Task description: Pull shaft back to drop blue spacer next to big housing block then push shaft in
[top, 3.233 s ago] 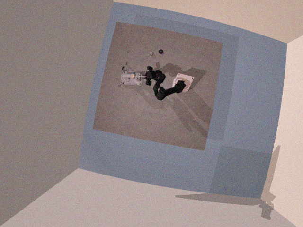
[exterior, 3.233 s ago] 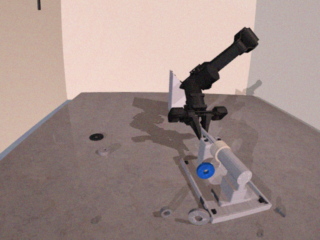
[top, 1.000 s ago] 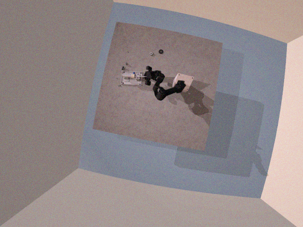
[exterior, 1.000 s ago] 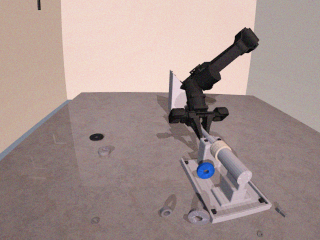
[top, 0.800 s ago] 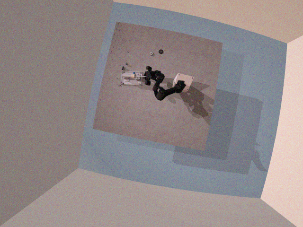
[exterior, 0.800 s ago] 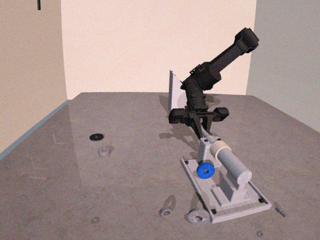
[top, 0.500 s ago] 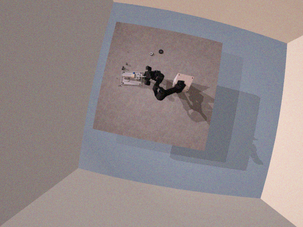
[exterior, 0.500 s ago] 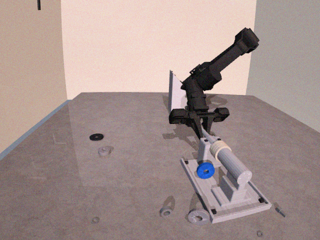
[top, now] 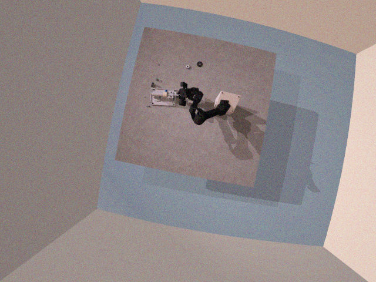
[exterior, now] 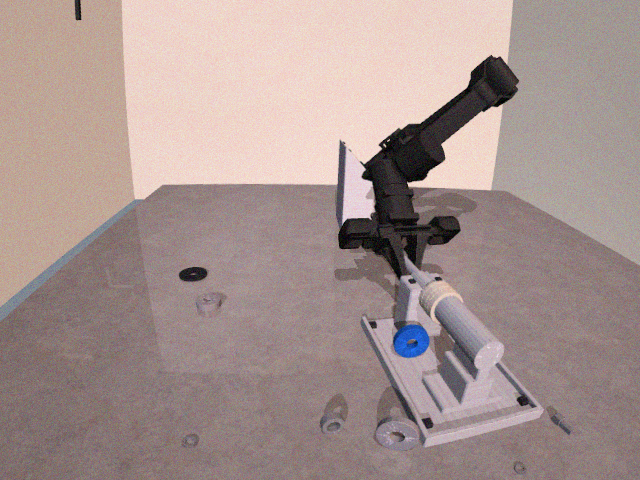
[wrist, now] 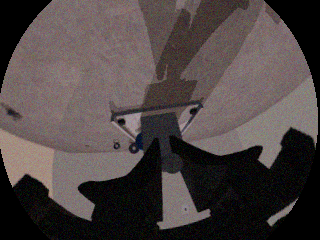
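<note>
Right now the thin shaft is 5 cm ahead of my gripper tip and 2 cm above it. The rest, counted from my gripper tip: grey ring (6 cm behind, 30 cm to the right, 5 cm below); bolt (25 cm ahead, 10 cm to the left, 5 cm below); cream spacer (10 cm ahead, 2 cm above).
</note>
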